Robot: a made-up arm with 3 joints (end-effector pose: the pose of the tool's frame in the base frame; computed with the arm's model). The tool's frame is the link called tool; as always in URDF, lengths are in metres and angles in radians. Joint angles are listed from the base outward.
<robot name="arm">
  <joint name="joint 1" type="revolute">
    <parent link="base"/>
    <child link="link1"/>
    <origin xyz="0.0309 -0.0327 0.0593" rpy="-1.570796 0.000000 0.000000"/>
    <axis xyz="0 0 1"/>
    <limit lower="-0.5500" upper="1.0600" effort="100" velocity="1.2"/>
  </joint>
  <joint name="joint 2" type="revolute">
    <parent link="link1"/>
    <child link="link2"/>
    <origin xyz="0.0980 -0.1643 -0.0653" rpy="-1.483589 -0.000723 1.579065"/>
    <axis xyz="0 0 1"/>
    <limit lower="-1.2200" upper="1.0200" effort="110" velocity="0.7"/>
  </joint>
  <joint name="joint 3" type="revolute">
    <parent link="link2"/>
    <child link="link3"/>
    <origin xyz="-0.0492 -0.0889 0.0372" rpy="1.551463 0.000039 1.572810"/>
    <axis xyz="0 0 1"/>
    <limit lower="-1.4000" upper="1.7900" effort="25" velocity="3"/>
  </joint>
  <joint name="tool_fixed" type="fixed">
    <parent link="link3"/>
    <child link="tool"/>
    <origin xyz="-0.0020 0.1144 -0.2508" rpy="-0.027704 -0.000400 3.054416"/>
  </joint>
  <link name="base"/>
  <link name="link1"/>
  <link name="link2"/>
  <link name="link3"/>
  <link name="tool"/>
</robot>
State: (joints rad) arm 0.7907 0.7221 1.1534
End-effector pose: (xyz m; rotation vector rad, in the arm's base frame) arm 0.2537 0.2522 0.2063 2.1730 0.8520 -1.2413
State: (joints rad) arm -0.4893 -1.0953 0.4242
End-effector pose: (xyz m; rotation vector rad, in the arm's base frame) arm -0.2163 -0.2906 0.4109 -1.6695 -1.4625 -1.2881
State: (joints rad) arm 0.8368 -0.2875 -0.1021
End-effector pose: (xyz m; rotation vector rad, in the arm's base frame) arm 0.3549 -0.0947 0.4136 -1.6704 -1.6228 0.4202
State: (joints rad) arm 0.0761 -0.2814 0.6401
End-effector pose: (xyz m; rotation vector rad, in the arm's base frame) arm 0.0533 -0.0185 0.5583 -2.5802 -1.2769 -0.0978
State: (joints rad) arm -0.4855 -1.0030 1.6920
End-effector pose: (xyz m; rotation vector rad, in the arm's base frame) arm -0.1372 -0.2397 0.5318 -2.1026 -0.1560 -0.5201
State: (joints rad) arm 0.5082 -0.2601 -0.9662
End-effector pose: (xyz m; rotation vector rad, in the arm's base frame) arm 0.2479 -0.1703 0.4598 -0.8604 -2.4366 -0.1542
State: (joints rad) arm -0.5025 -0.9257 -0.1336
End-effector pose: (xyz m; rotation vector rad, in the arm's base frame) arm -0.2204 -0.2804 0.3868 -1.4358 -2.1272 -1.4787
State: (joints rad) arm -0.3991 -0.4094 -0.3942
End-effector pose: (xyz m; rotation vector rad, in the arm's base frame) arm -0.1893 -0.1627 0.4672 1.5031 2.4697 0.8657
